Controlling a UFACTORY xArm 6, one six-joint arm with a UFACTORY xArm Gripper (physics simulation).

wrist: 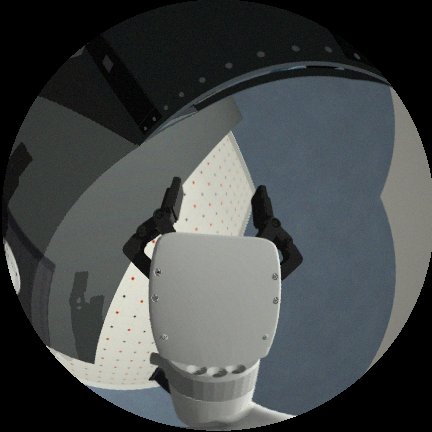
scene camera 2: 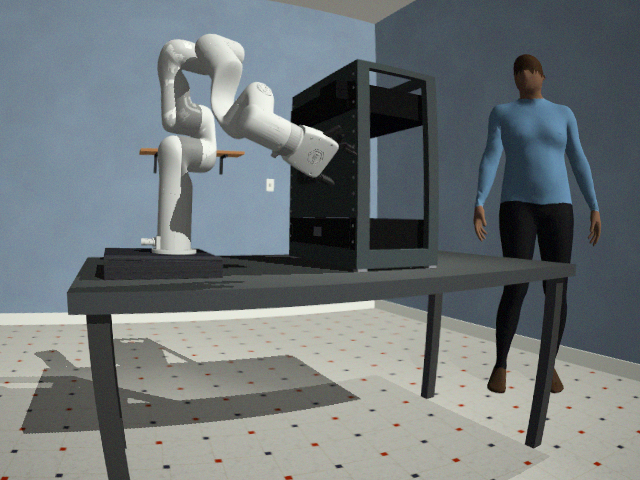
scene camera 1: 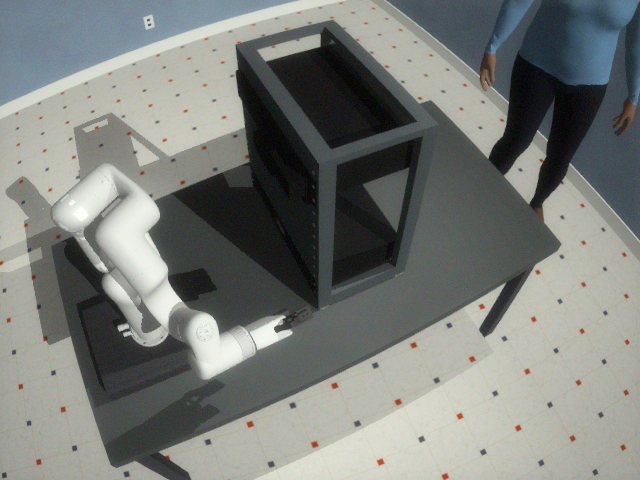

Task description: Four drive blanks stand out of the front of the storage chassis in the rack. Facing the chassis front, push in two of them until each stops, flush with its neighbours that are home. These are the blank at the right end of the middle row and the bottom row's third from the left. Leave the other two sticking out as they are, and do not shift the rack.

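Pixels of known places: gripper, between the fingertips: [wrist: 218, 187] [scene camera 2: 343, 167] [scene camera 1: 299, 312]; arm's base, origin of its link: [scene camera 2: 173, 252] [scene camera 1: 150, 327].
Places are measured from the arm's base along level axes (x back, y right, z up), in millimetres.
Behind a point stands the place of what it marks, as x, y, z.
Observation:
The rack [scene camera 1: 324, 232] @(-503, 98, 327) [scene camera 2: 363, 180] @(-506, 98, 201) [wrist: 245, 61] @(-487, 83, 275) stands upright on the table, with its front towards the arm. A black unit [scene camera 2: 395, 105] @(-636, 59, 445) shows through the rack's open side, high up; I cannot tell whether it is the storage chassis. The rack front is in deep shadow. The separate drive blanks, their rows and how far each stands out cannot be made out. My gripper [scene camera 1: 305, 315] @(-392, 215, 218) [scene camera 2: 343, 164] @(-392, 215, 218) [wrist: 218, 187] @(-392, 215, 218) is open and empty. It hangs above the table in front of the rack, near the right front post, at about mid-height. No contact with the rack shows.
The table [scene camera 1: 465, 206] @(-1109, -72, -51) [scene camera 2: 491, 268] @(-936, 169, -51) carries the rack and the arm's dark base block [scene camera 1: 149, 369] @(36, 129, -1) [scene camera 2: 162, 266] @(37, 155, -21). A lower black unit [scene camera 2: 305, 235] @(-463, -249, 37) sits near the rack's bottom. A person [scene camera 1: 573, 46] [scene camera 2: 532, 149] stands beyond the table. A wall shelf [scene camera 2: 230, 153] is behind the arm.

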